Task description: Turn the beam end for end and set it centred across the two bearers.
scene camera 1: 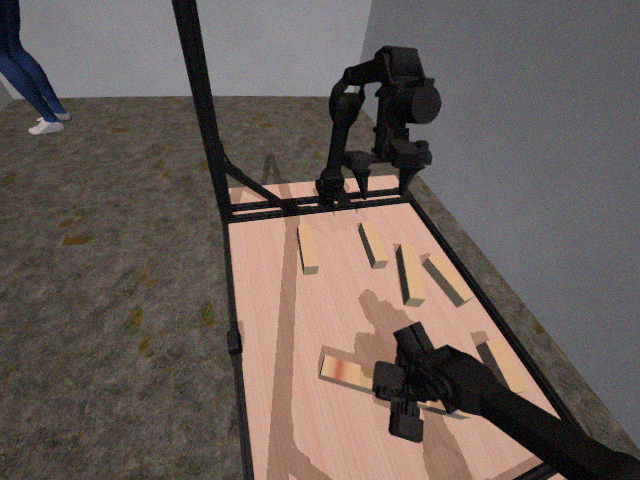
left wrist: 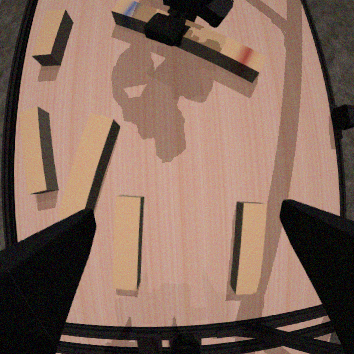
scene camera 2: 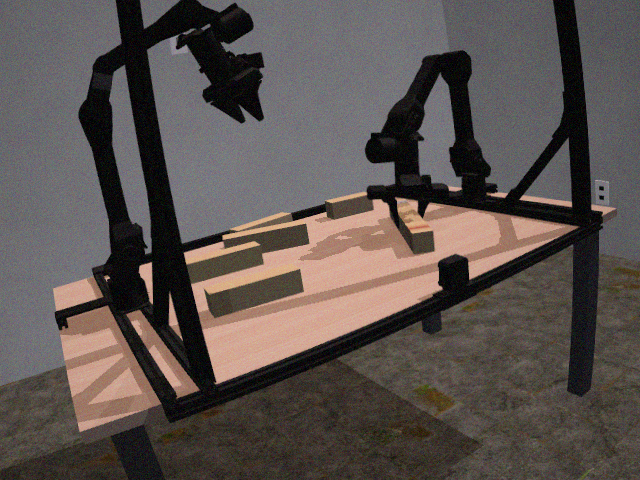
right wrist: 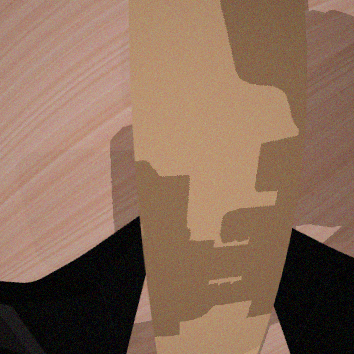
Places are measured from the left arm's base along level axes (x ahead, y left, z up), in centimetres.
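Pixels of known places: left gripper, fingertip midpoint: (scene camera 1: 383, 197) (left wrist: 188, 214) (scene camera 2: 252, 121); right gripper, fingertip midpoint: (left wrist: 182, 38) (right wrist: 201, 222); left arm's base, origin of the base link: (scene camera 1: 325, 201) (left wrist: 185, 345) (scene camera 2: 131, 306); right arm's base, origin of the base link: (scene camera 2: 475, 198).
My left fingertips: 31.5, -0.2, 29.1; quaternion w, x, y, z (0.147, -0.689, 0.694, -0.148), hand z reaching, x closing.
Observation:
For each thing: its top centre in the pictures, then the offset to it from my left fingertips, as dx, dy, dz.
- long wooden beam, middle of its top: (right wrist: 220, 260) (left wrist: 186, 27) (scene camera 2: 407, 213) (scene camera 1: 395, 385) +33.0, -3.2, -26.5
- long block, middle of its top: (left wrist: 83, 167) (scene camera 2: 263, 229) (scene camera 1: 412, 269) +5.4, +16.6, -26.0
- slanted block, middle of its top: (left wrist: 30, 148) (scene camera 2: 260, 221) (scene camera 1: 450, 275) +9.9, +28.1, -26.6
The long wooden beam (scene camera 1: 338, 367) (scene camera 2: 415, 226) (left wrist: 227, 50) (right wrist: 215, 125) lies on the table with a red band near one end and a blue band near the other, seen in the left wrist view. My right gripper (scene camera 1: 400, 403) (scene camera 2: 409, 212) (right wrist: 201, 222) is shut on the beam's middle part, a finger against each long side. Two roughly parallel blocks, which look like the bearers, stand apart: one block (scene camera 1: 308, 249) (scene camera 2: 255, 291) (left wrist: 251, 247) and another block (scene camera 1: 373, 244) (scene camera 2: 224, 262) (left wrist: 129, 242). My left gripper (scene camera 1: 383, 195) (scene camera 2: 252, 119) (left wrist: 188, 214) is open and empty, high above the table.
Other plain blocks lie near the wall-side edge: a long block (scene camera 1: 412, 273) (left wrist: 90, 160), a slanted block (scene camera 1: 447, 279) (left wrist: 34, 150) beside it, and a block (scene camera 1: 504, 364) (scene camera 2: 348, 206) (left wrist: 52, 35) nearer the beam. Black frame rails border the table, with an upright post (scene camera 1: 199, 103) at one corner.

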